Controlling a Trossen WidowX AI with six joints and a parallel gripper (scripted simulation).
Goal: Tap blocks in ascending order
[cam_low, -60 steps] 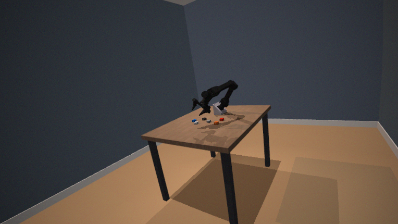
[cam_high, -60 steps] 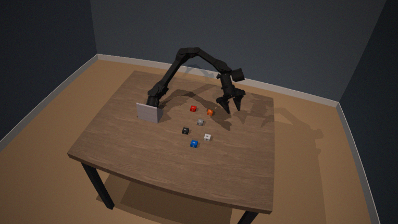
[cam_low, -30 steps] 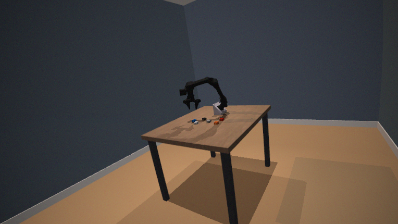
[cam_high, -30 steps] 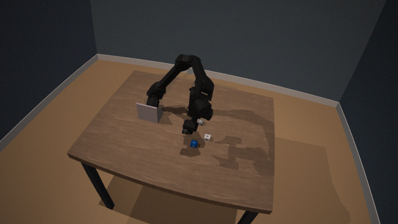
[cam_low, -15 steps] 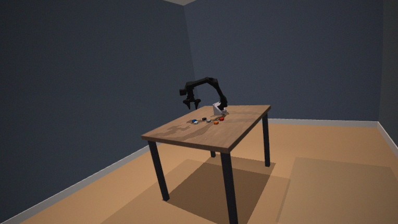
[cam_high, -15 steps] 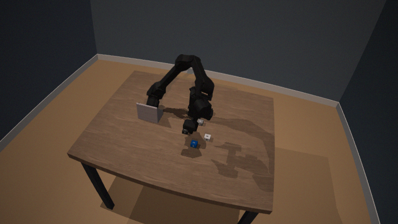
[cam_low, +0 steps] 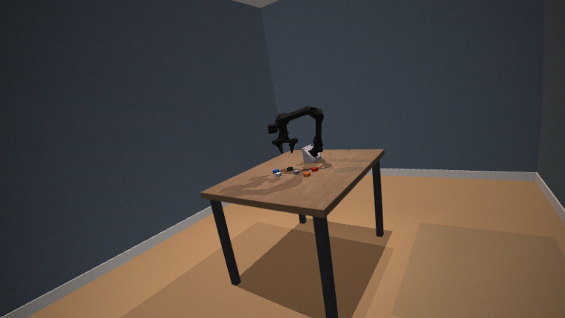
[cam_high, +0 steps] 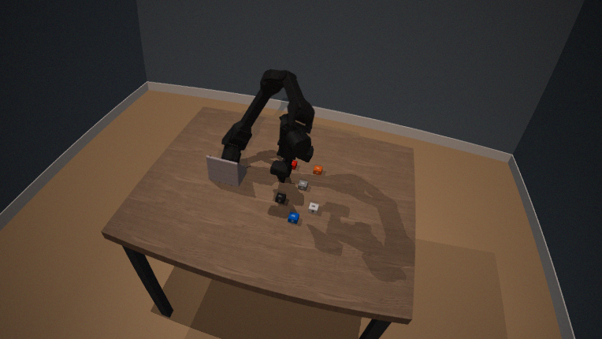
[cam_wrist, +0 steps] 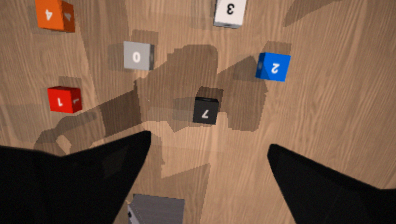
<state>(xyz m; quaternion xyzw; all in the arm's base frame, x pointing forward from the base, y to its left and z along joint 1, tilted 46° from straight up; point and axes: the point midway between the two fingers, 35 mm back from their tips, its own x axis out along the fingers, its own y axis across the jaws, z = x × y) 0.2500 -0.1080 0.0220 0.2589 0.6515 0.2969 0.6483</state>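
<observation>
Right now my gripper tip is 120 mm above the grey block, 90 mm to the right of it and 50 mm short of it. Round my gripper tip: black block: 120 mm below, 10 mm behind; then white block: 120 mm below, 110 mm ahead, 10 mm to the right; then blue block: 120 mm below, 80 mm to the right, 60 mm ahead.
</observation>
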